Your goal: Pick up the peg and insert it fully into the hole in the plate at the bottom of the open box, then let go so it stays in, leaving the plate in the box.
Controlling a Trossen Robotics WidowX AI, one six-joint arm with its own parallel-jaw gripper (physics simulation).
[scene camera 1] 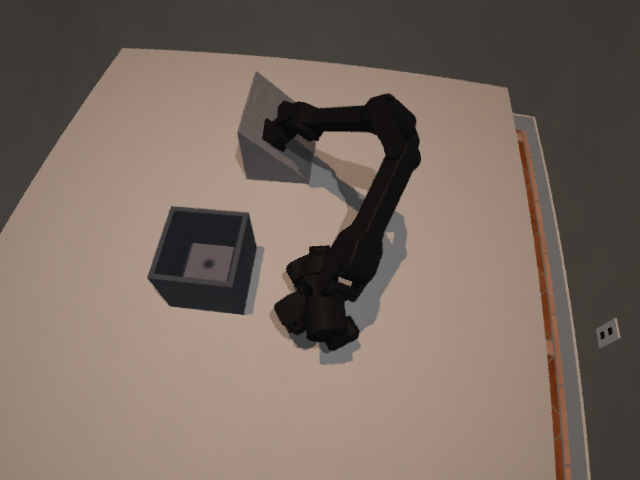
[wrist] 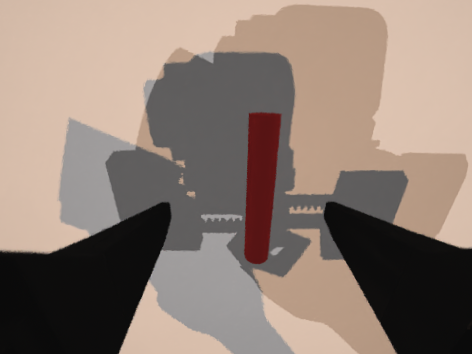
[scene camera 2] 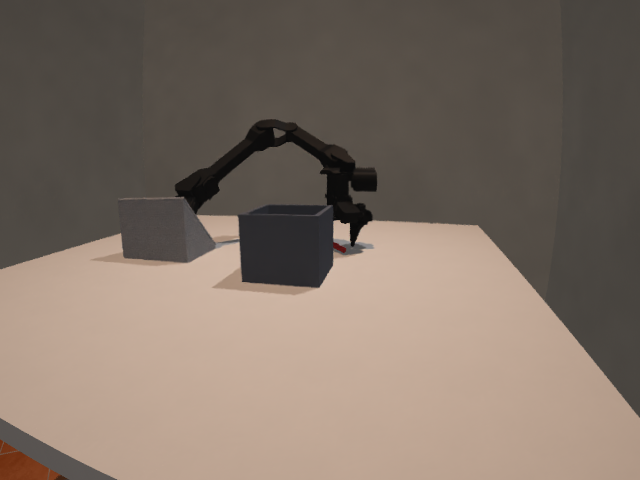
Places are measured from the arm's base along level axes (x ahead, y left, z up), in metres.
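Pixels of known places: gripper, fingertip midpoint: [wrist: 248, 209] [scene camera 2: 337, 247]; arm's base, link origin: [scene camera 1: 274, 135] [scene camera 2: 179, 218].
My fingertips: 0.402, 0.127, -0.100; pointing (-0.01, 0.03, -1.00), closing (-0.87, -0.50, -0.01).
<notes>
Ahead of a thing's pixels: the offset from my fingertips to its top centre, as dx, dy, dz. "*": to the spot under its first point. Level surfaces: height alone.
A red peg {+0.002, -0.013, +0.014} [scene camera 2: 339, 248] [wrist: 262, 185] lies flat on the table. In the wrist view it runs nearly up and down the picture, between the two fingertips across the picture. My gripper [wrist: 248, 209] is open and empty, a little above the table over the peg, with a finger to each side of it. In scene camera 1 the arm hides the peg. The dark open box {-0.079, -0.235, +0.138} [scene camera 1: 199, 294] [scene camera 2: 281, 249] stands beside the gripper, apart from it. The pale plate {-0.079, -0.235, +0.060} [scene camera 1: 199, 253] lies at the bottom of the box, with a dark round hole {* -0.086, -0.240, +0.044} [scene camera 1: 208, 263] near its middle.
A grey wedge block [scene camera 1: 276, 162] [scene camera 2: 153, 228] stands by the arm's base, which is partly in front of it in scene camera 1. The table {dz +0.000} [scene camera 1: 155, 392] [scene camera 2: 330, 372] carries everything. The arm's shadows fall around the peg. The box walls stand high around the plate.
</notes>
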